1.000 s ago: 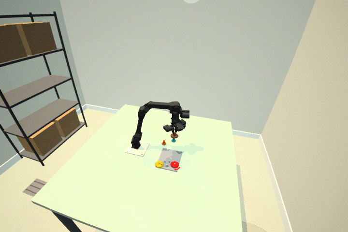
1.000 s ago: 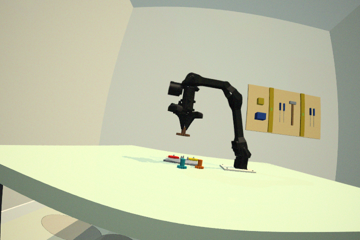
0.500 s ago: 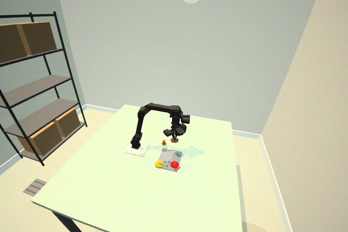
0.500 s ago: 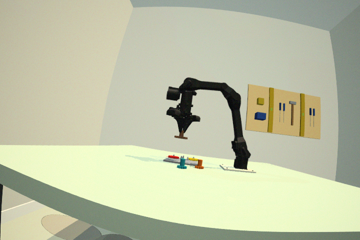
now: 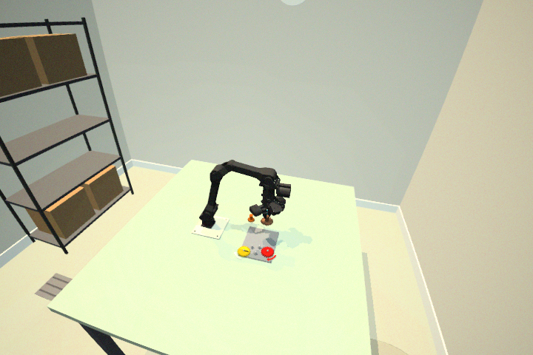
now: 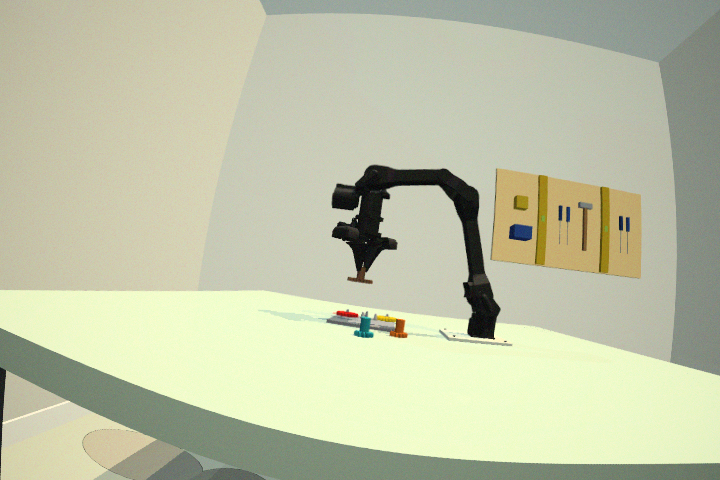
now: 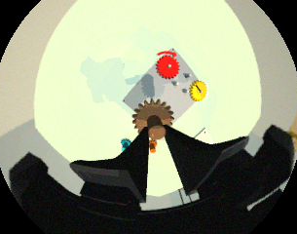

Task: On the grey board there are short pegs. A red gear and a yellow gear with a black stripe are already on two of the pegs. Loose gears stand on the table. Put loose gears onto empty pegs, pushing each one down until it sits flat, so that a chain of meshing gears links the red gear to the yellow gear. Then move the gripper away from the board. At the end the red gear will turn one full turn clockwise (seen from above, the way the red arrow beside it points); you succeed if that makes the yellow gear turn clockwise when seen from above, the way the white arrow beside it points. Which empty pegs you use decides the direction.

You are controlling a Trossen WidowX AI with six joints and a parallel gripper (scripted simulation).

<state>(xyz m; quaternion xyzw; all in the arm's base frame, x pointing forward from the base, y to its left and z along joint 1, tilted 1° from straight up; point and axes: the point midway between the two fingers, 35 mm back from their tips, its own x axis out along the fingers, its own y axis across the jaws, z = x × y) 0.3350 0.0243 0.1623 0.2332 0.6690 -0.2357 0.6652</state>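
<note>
My gripper tip is 140 mm to the left of the yellow gear, 120 mm above it and 70 mm past it. Round my gripper tip: brown gear 10 mm below; red gear 120 mm below, 110 mm to the right, 40 mm ahead; grey board 140 mm below, 60 mm to the right, 20 mm behind.
</note>
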